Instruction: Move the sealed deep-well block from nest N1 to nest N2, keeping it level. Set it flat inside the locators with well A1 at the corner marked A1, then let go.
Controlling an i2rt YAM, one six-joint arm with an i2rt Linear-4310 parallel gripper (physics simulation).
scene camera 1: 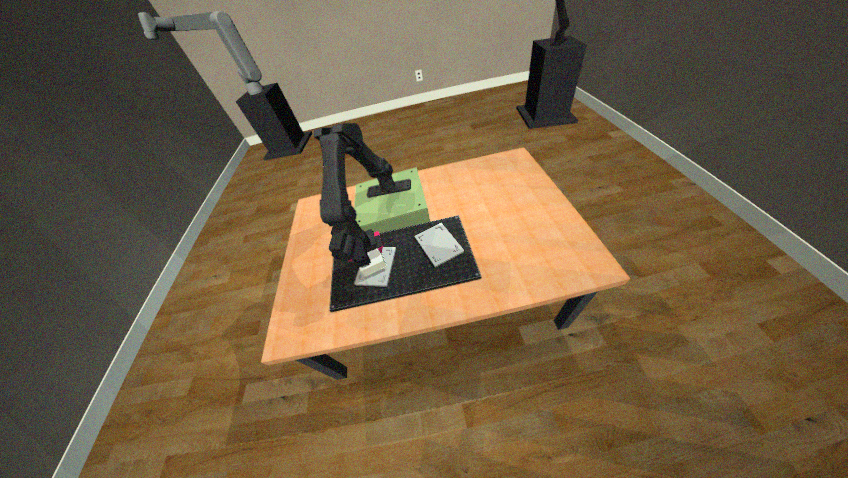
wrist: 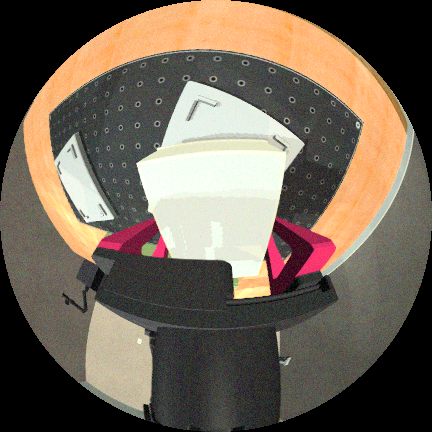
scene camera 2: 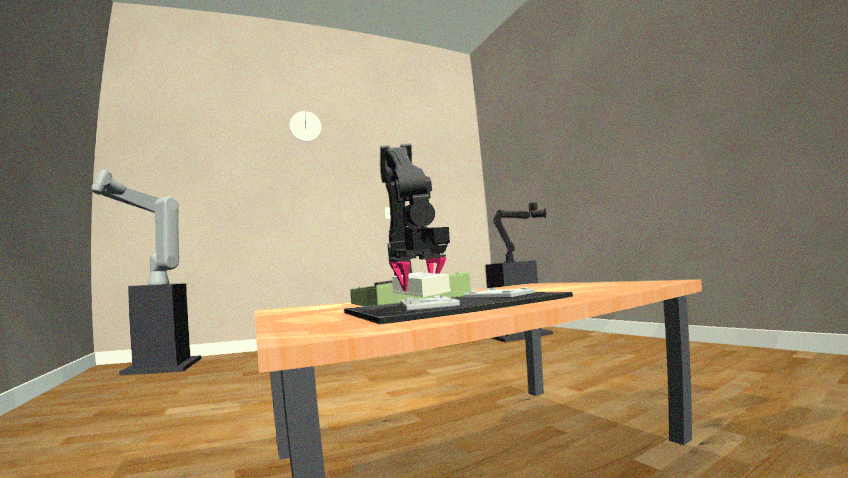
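Pixels of known places: gripper, fingertip midpoint: [scene camera 1: 370, 255] [wrist: 216, 215]; arm's base at its link origin: [scene camera 1: 389, 189].
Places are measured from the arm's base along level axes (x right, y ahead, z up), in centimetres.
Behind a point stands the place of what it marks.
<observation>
My gripper [scene camera 1: 366, 256] {x 4.7, y 35.1, z -1.2 cm} [scene camera 2: 421, 280] {x 4.7, y 35.1, z -1.2 cm} [wrist: 216, 215] {x 4.7, y 35.1, z -1.2 cm}, with pink fingers, is shut on the pale sealed block [scene camera 1: 374, 265] {x 1.7, y 41.2, z 1.1 cm} [scene camera 2: 433, 285] {x 3.1, y 41.6, z -0.5 cm} [wrist: 215, 185] {x 3.4, y 39.8, z 1.7 cm}. It holds the block about level, a little above one light grey nest [scene camera 1: 385, 273] {x -0.6, y 41.3, z -4.2 cm} [scene camera 2: 430, 303] {x 5.2, y 45.0, z -4.3 cm} [wrist: 230, 117] {x 3.1, y 43.4, z -4.2 cm}, the left one in scene camera 1. In the wrist view the block looks turned relative to this nest. Two of its corner locators show beyond the block; the block hides much of the rest. The other nest [scene camera 1: 439, 244] {x -20.3, y 30.9, z -4.3 cm} [scene camera 2: 504, 292] {x -17.9, y 36.9, z -4.2 cm} [wrist: 84, 185] {x -16.9, y 31.0, z -4.2 cm} holds no block. The N1, N2 and A1 labels are too small to read.
Both nests lie on a black perforated board [scene camera 1: 409, 267] {x -9.0, y 38.9, z -5.5 cm} [wrist: 135, 125] {x -6.4, y 40.7, z -5.4 cm} on the wooden table [scene camera 1: 534, 237] {x -55.3, y 30.5, z -6.7 cm} [scene camera 2: 623, 298] {x -39.7, y 57.1, z -7.4 cm}. The arm's green base block [scene camera 1: 366, 207] {x 9.2, y 10.1, z -0.2 cm} [scene camera 2: 460, 283] {x -13.5, y 17.3, z -1.6 cm} stands behind the board. Two other arms stand on dark pedestals [scene camera 1: 273, 121] [scene camera 1: 555, 80] away from the table.
</observation>
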